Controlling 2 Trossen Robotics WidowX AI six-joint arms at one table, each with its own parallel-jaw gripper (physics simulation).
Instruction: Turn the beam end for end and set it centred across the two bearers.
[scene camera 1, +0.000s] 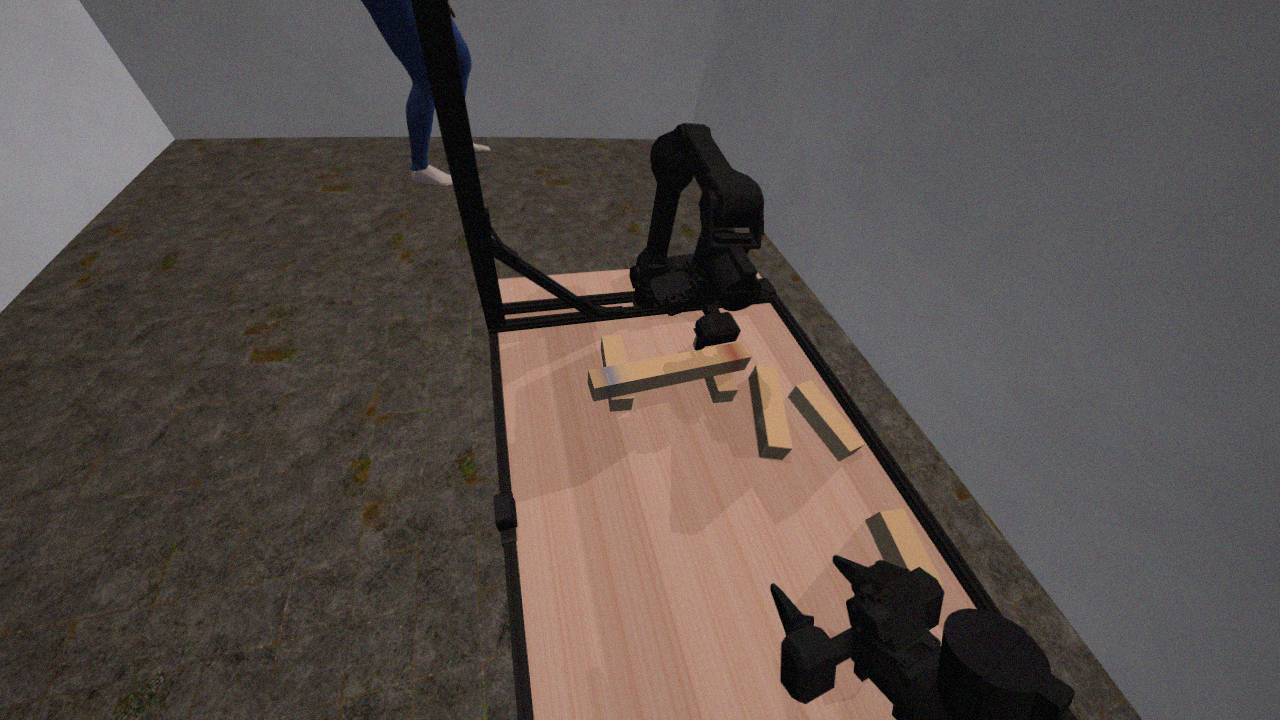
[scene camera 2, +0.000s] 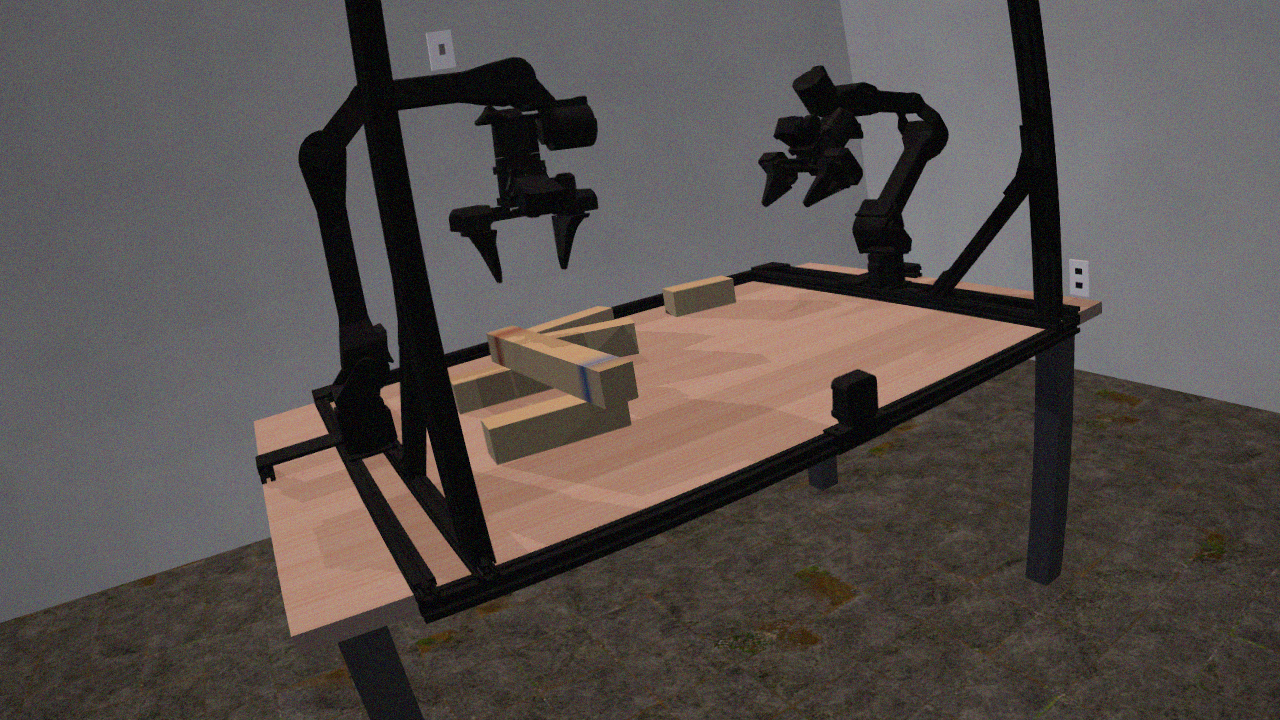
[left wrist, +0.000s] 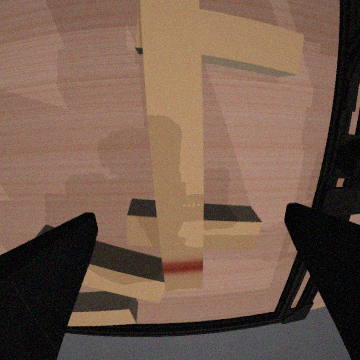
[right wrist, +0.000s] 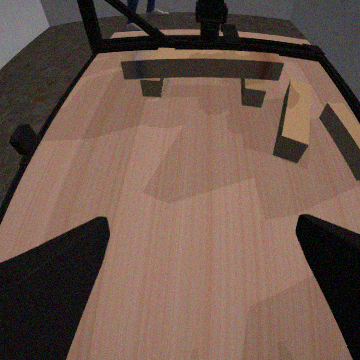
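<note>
The long beam lies across two bearers. Its blue band is at the left in scene camera 1, its red band at the right. The blue-side bearer is crossed near one end; the red-side bearer is crossed nearer its middle. Beam ends overhang both by similar amounts. My left gripper is open and empty above the beam's red half. My right gripper is open and empty, far from the beam.
Two loose blocks, a nearer one and another, lie beside the beam's red end. A shorter block lies near the right gripper. Black rails edge the table; a black post rises at one corner.
</note>
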